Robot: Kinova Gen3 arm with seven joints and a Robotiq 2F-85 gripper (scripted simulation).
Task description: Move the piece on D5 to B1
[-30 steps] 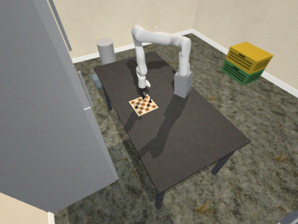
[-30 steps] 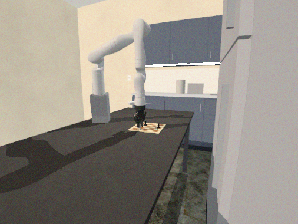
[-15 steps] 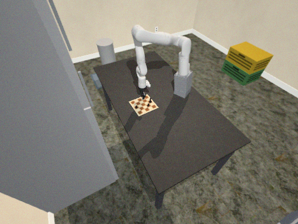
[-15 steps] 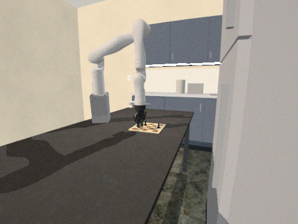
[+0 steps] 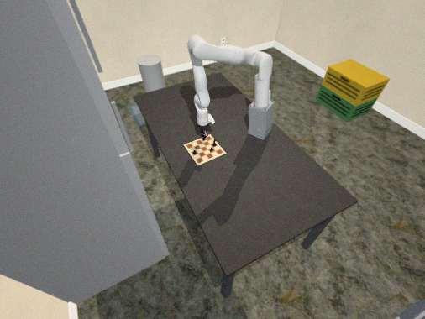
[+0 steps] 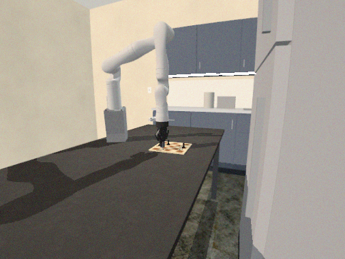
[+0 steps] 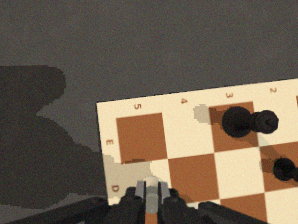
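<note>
Right now the black piece is 50 mm behind my hand, 70 mm to the left of it and 10 mm below it. From my hand the other things lie so: chessboard (30 mm ahead, 80 mm to the left, 40 mm below); then pale white piece (10 mm below).
</note>
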